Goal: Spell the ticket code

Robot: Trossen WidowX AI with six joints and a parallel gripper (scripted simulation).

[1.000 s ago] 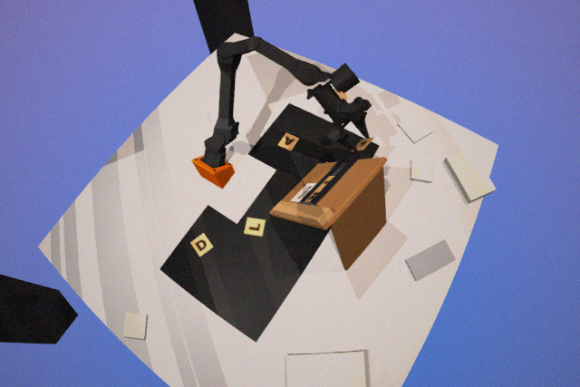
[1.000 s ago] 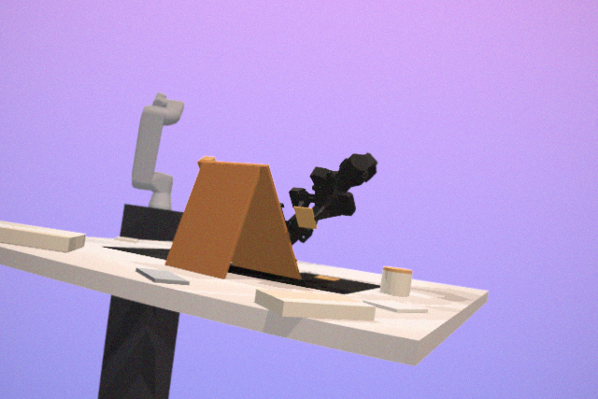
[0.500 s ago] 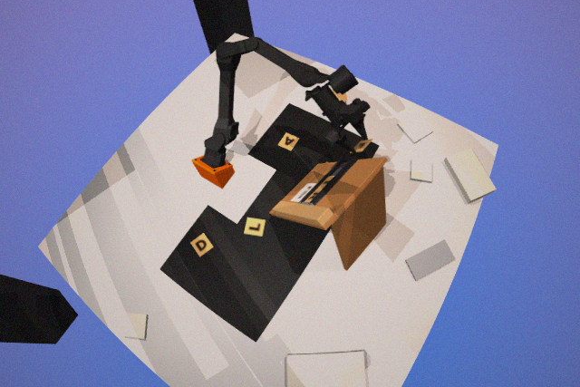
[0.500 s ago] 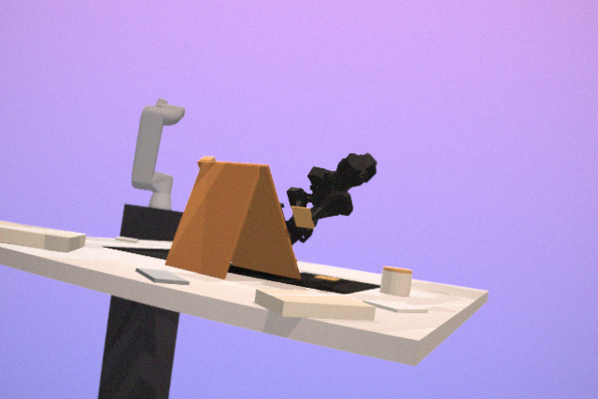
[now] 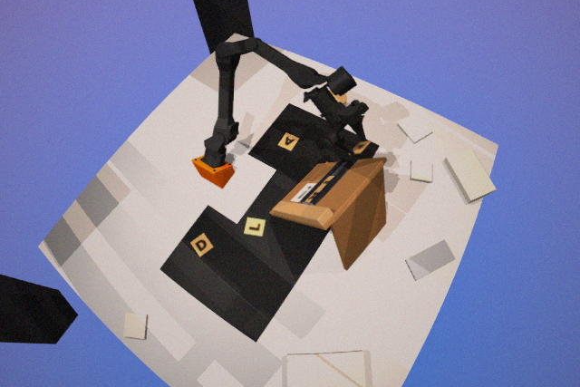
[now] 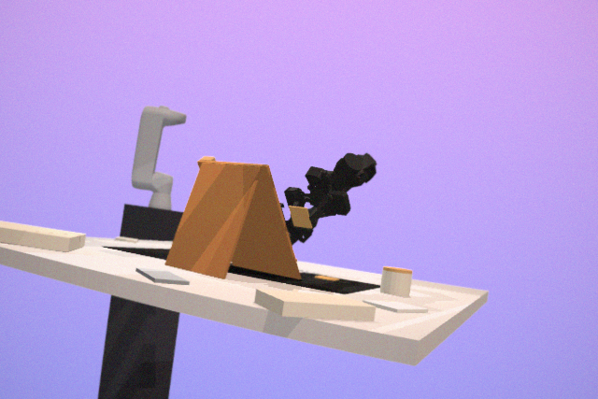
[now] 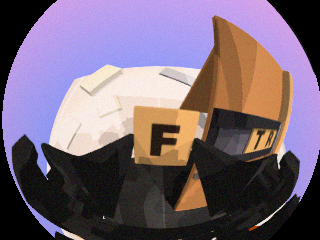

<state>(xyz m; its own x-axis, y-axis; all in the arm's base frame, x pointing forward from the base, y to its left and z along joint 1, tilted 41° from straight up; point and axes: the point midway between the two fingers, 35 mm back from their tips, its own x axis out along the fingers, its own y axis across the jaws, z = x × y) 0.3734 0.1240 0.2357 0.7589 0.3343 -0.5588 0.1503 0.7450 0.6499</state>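
Right now the white ticket is 18 cm to the right of my gripper tip, 8 cm below it and 8 cm behind it. The rest, counted from my gripper tip: grey slab: 36 cm ahead, 16 cm below, 13 cm to the right.
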